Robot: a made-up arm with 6 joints.
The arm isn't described. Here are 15 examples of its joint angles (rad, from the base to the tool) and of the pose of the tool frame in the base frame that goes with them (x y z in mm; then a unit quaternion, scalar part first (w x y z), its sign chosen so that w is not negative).
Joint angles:
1: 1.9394 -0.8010 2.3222 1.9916 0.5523 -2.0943
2: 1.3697 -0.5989 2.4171 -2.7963 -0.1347 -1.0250
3: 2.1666 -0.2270 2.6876 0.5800 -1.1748 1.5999
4: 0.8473 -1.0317 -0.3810 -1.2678 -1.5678 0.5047
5: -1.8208 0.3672 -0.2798 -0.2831 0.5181 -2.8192
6: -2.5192 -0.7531 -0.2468 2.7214 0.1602 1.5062
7: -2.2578 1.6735 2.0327 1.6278 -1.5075 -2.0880
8: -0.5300 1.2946 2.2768 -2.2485 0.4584 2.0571
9: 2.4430 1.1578 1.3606 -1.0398 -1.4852 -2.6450
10: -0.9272 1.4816 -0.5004 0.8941 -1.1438 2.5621
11: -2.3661 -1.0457 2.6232 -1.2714 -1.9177 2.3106
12: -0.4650 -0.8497 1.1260 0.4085 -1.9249 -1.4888
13: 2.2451 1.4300 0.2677 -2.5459 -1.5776 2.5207
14: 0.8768 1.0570 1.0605 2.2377 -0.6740 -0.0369
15: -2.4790 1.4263 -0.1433 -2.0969 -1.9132 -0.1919
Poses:
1: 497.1 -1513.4 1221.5 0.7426 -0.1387 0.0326 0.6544
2: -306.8 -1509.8 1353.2 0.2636 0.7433 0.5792 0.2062
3: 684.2 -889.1 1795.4 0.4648 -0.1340 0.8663 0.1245
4: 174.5 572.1 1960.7 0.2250 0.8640 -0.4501 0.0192
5: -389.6 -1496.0 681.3 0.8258 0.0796 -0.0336 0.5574
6: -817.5 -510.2 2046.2 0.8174 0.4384 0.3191 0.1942
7: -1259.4 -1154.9 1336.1 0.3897 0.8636 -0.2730 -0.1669
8: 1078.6 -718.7 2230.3 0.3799 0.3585 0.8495 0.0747
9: -1472.0 943.0 1308.6 0.8765 -0.2811 -0.3361 0.1995
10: -72.7 -193.0 -159.0 0.1331 0.9862 -0.0722 0.0672
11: 969.5 646.7 570.9 0.4807 0.0973 0.5621 0.6660
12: -560.2 178.9 2283.9 0.3076 0.2726 0.6230 0.6655
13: -957.2 1019.0 62.2 0.1640 0.9636 -0.0928 -0.1896
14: 1344.3 1382.6 1300.1 0.2318 0.0914 0.5155 -0.8199
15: -621.9 -714.0 -147.2 0.6323 -0.1897 0.0409 0.7500
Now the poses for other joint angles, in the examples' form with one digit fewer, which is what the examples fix.
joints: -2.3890 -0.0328 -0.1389 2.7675 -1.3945 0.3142
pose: -1097 -836 1598 0.821 -0.218 0.519 0.091
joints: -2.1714 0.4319 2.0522 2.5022 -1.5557 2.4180
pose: -173 65 2452 0.667 -0.273 0.247 -0.648
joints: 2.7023 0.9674 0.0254 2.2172 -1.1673 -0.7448
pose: -1274 799 285 0.660 -0.465 0.344 -0.480
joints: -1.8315 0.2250 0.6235 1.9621 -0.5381 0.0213
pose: -516 -1396 2025 0.619 -0.662 -0.036 0.421
